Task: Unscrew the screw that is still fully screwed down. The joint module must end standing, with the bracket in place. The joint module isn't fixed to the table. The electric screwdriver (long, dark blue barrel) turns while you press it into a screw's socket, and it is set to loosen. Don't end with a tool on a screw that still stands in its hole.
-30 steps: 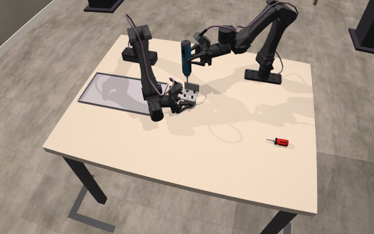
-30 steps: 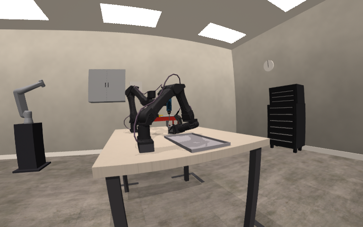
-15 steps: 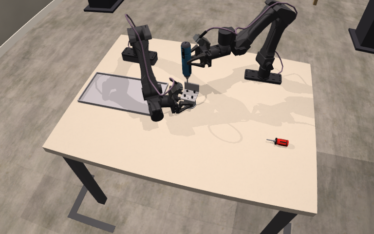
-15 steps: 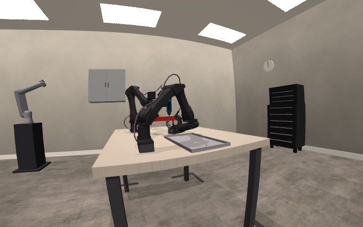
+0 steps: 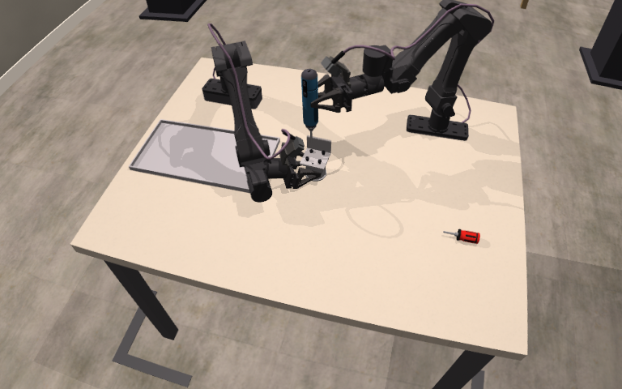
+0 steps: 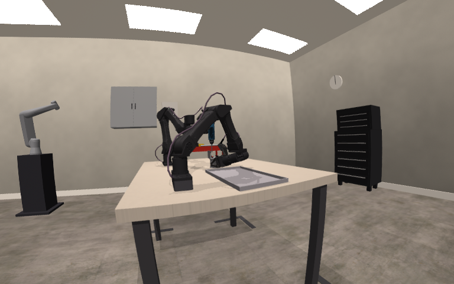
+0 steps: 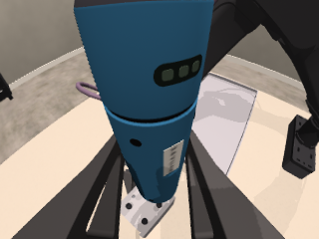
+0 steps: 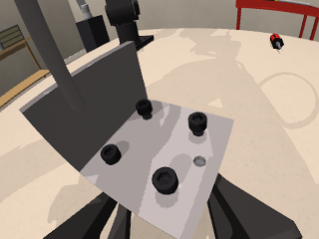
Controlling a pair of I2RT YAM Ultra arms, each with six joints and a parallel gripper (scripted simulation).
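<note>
Right now my right hand is 50 mm below the grey L-shaped bracket. Round my right hand: shallow grey tray 350 mm to the right, 20 mm below; then small red-handled screwdriver 430 mm to the left, 140 mm ahead, 10 mm below.
</note>
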